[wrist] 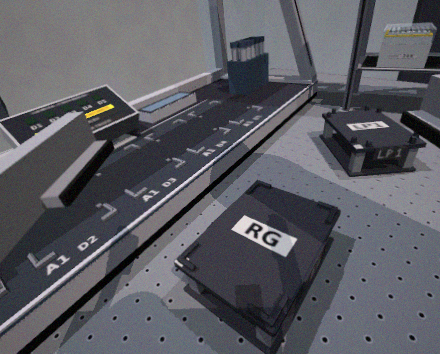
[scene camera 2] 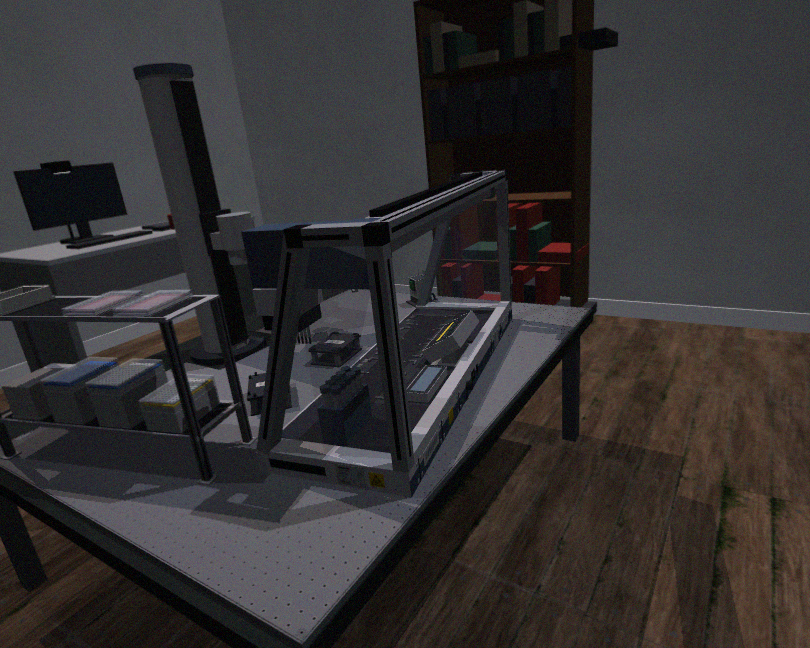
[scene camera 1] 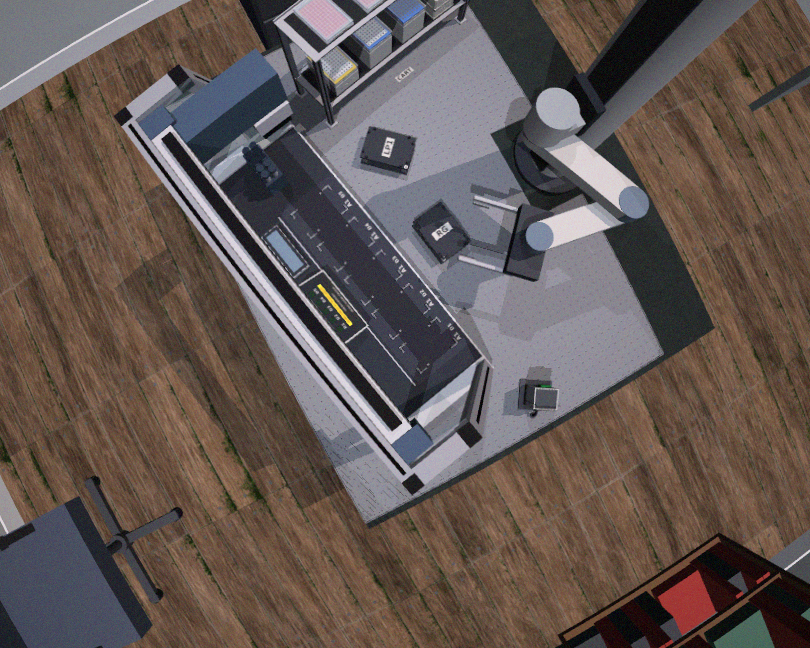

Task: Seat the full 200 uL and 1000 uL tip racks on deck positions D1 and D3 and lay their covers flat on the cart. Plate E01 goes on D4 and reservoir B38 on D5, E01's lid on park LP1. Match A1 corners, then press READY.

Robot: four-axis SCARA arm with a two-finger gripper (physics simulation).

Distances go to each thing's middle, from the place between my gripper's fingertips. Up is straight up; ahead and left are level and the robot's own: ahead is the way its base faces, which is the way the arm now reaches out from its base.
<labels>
The tube rack [wrist: 245, 77] lies 400 mm ahead of my hand, 430 mm to the right of it and 110 mm below it.
</labels>
